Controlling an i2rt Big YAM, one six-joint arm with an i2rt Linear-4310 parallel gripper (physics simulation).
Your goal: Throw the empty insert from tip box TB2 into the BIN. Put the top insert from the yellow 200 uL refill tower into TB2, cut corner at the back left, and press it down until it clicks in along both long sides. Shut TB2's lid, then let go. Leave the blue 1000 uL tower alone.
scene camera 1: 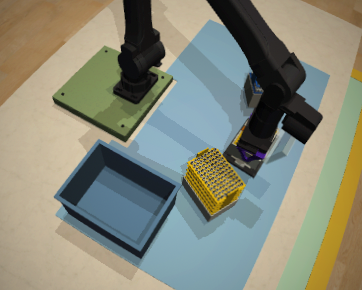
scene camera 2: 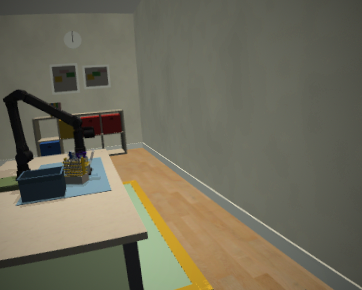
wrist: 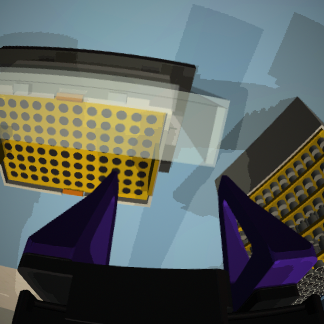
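Note:
TB2 (scene camera 1: 242,162) (wrist: 185,75) is open on the mat and holds a yellow insert (wrist: 75,162) with dark, tipless holes. Its clear lid (scene camera 1: 284,146) (wrist: 216,135) is tilted over the insert's far half in the wrist view. My gripper (scene camera 1: 250,154) (scene camera 2: 77,155) (wrist: 168,180) is open and empty. In the wrist view its left fingertip overlaps the insert's near right part; whether it touches is unclear. The yellow refill tower (scene camera 1: 215,177) (scene camera 2: 76,169) (wrist: 300,200) of stacked inserts stands beside TB2. The blue BIN (scene camera 1: 100,226) (scene camera 2: 42,187) stands left of the tower.
The blue 1000 uL tower (scene camera 1: 256,84) stands behind TB2, partly hidden by the arm. The arm's base stands on a green board (scene camera 1: 85,90) at the left. A blue mat (scene camera 1: 195,260) lies under the boxes.

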